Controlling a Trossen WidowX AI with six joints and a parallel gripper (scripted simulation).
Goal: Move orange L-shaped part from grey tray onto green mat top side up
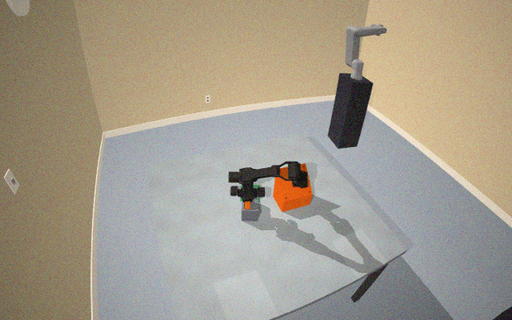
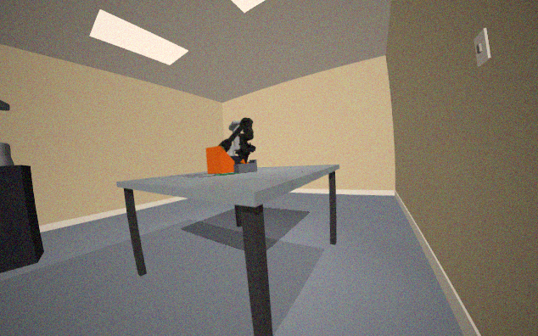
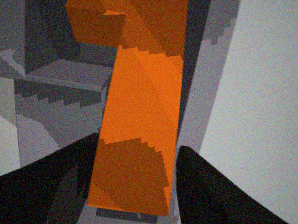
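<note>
The green mat lies 5 cm behind my gripper tip, 14 cm to the right of it and 8 cm below it. Round my gripper tip: orange l-shaped part 1 cm behind, 4 cm to the left, 3 cm below.
</note>
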